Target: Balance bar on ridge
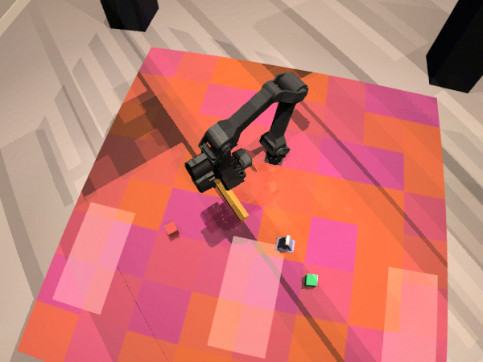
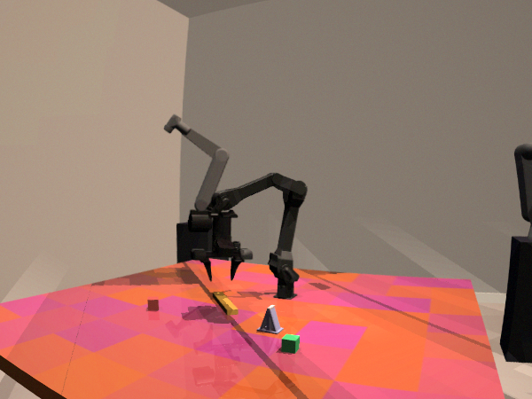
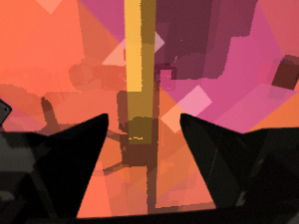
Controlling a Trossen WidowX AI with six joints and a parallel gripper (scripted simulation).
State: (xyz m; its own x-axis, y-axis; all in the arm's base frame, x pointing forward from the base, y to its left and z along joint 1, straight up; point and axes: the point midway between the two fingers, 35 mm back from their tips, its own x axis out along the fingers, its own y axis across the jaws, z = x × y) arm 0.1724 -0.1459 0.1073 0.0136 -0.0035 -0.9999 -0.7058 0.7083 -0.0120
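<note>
Right now the yellow bar is 60 mm below my gripper tip, 20 mm to the left of it and 20 mm ahead of it. Round my gripper tip: green cube 340 mm to the left, 240 mm ahead, 60 mm below; small red cube 180 mm ahead, 130 mm to the right, 60 mm below.
</note>
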